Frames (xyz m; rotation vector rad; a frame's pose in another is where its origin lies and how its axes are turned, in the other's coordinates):
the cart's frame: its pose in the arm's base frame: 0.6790 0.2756 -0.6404 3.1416 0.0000 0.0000
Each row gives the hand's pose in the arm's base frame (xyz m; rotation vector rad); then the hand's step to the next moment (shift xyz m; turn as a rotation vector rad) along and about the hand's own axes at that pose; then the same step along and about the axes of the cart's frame.
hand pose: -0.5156 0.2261 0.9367 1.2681 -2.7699 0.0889
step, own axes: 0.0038 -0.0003 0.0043 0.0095 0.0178 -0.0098
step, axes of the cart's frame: -0.0025 0.0034 0.0039 -0.0191 -0.0054 -0.0105
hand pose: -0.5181 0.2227 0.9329 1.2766 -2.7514 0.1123
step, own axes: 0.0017 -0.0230 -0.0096 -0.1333 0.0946 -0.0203
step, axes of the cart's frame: 0.0171 0.0150 -0.0102 0.0145 -0.1641 -0.0011
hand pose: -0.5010 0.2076 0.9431 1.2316 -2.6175 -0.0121
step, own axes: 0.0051 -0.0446 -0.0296 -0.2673 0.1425 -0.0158
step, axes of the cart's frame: 0.0374 0.0297 -0.0248 0.0593 -0.2962 0.0273
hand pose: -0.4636 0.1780 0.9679 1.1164 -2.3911 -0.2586
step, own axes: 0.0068 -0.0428 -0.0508 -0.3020 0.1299 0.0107
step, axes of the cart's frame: 0.0504 0.0313 -0.0307 0.0734 -0.3136 0.0668
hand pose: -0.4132 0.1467 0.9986 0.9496 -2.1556 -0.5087
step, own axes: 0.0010 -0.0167 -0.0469 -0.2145 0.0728 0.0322
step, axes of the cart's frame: 0.0423 0.0147 -0.0218 0.0431 -0.2117 0.0754
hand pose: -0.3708 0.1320 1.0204 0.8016 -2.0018 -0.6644
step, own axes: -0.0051 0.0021 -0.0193 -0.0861 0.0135 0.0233
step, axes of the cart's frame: 0.0181 -0.0022 -0.0083 0.0129 -0.0763 0.0464
